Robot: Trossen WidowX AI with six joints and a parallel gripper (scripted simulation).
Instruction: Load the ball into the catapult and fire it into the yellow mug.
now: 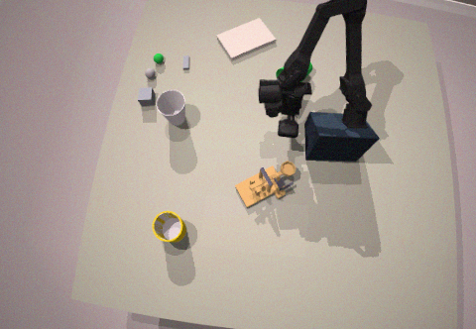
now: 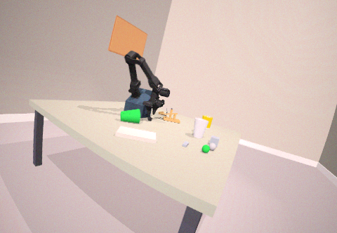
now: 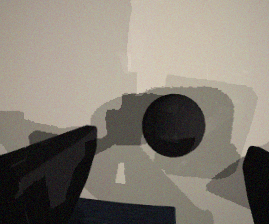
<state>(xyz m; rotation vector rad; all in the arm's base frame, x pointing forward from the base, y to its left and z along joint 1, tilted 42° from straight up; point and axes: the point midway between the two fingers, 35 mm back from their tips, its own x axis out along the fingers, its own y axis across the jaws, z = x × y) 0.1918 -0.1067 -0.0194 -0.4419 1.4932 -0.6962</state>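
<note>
The small black ball is 3 cm below my gripper tip. Also, from my gripper tip: white cup: 38 cm ahead, 4 cm to the right, 1 cm below; then white slab: 12 cm ahead, 39 cm to the right, 4 cm below; then tan wooden catapult: 6 cm ahead, 21 cm to the left, 1 cm above.
</note>
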